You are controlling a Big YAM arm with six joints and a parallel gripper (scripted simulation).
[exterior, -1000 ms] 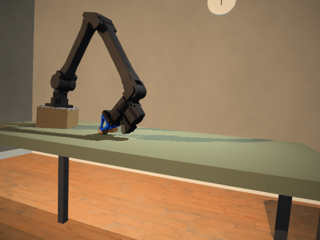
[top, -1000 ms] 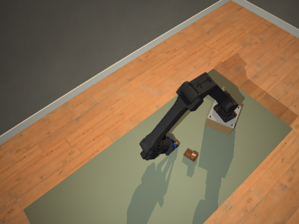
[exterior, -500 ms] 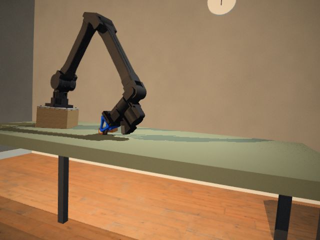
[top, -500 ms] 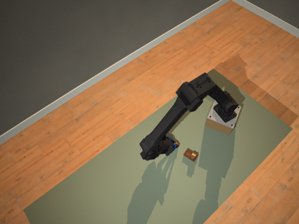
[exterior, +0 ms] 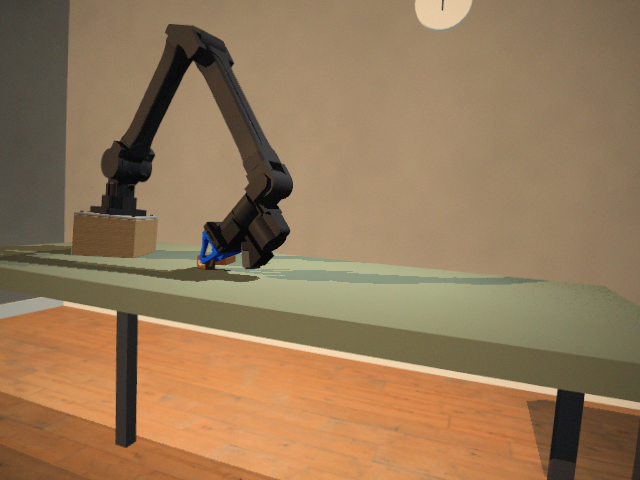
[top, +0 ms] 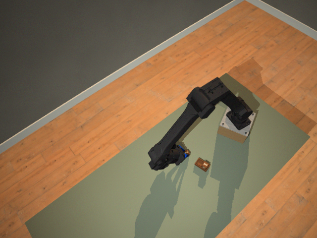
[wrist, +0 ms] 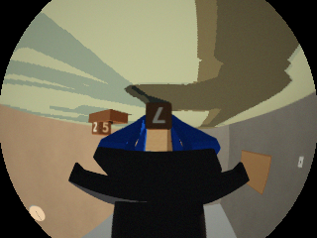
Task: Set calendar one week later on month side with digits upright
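My hand is 1 cm past the brown digit cube and 1 cm above it. Also, from my hand: brown tray 10 cm to the left, 5 cm behind, 1 cm below.
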